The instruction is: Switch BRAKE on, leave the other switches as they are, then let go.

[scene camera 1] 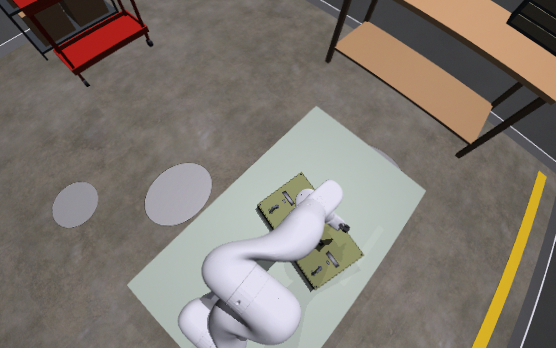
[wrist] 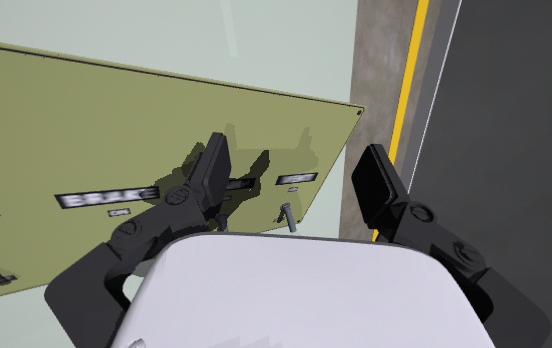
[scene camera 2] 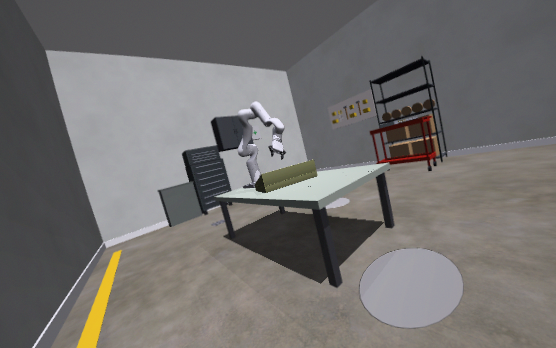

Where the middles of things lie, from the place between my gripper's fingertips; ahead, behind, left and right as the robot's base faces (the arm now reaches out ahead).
Labels:
Now: the olive switch panel [scene camera 1: 336,251] 60 mm behind my hand, 80 mm to the left of it and 170 mm below it.

